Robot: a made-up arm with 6 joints.
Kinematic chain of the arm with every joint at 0, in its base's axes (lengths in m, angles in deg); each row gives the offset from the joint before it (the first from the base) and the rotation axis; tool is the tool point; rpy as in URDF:
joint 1: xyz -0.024 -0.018 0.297 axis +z
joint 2: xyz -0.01 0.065 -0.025 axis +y
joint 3: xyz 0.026 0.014 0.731 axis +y
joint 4: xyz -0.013 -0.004 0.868 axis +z
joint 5: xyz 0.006 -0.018 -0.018 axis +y
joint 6: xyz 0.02 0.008 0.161 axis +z
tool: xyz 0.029 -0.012 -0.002 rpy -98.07 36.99 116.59
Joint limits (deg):
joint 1: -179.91..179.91
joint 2: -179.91..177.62
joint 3: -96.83..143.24
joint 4: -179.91..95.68
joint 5: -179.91..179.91
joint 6: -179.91..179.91
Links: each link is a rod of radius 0.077 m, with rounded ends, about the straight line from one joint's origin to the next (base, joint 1, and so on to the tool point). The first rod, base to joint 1, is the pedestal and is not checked.
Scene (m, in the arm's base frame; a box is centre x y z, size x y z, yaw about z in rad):
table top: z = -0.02
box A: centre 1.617 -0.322 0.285 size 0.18 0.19 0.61 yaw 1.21
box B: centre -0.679 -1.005 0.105 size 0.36 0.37 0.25 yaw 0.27
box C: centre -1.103 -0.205 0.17 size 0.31 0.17 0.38 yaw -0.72
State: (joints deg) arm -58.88 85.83 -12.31 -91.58 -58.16 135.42
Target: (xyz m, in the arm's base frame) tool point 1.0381 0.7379 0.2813
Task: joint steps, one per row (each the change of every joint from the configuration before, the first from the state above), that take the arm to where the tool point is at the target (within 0.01 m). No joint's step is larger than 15 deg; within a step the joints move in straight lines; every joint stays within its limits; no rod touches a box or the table.
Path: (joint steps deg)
1: 12.42 -9.41 11.30 3.72 -0.51 -2.49
2: 12.41 -9.41 11.30 3.73 -0.51 -2.49
3: 12.42 -9.41 11.30 3.72 -0.51 -2.50
4: 12.41 -9.41 11.30 3.72 -0.51 -2.49
5: 12.42 -9.40 11.30 3.73 -0.52 -2.49
6: 7.50 3.49 8.58 -9.97 -10.33 5.71
7: 7.51 3.48 8.57 -9.96 -10.33 5.71
8: 7.50 3.49 8.57 -9.96 -10.34 5.71

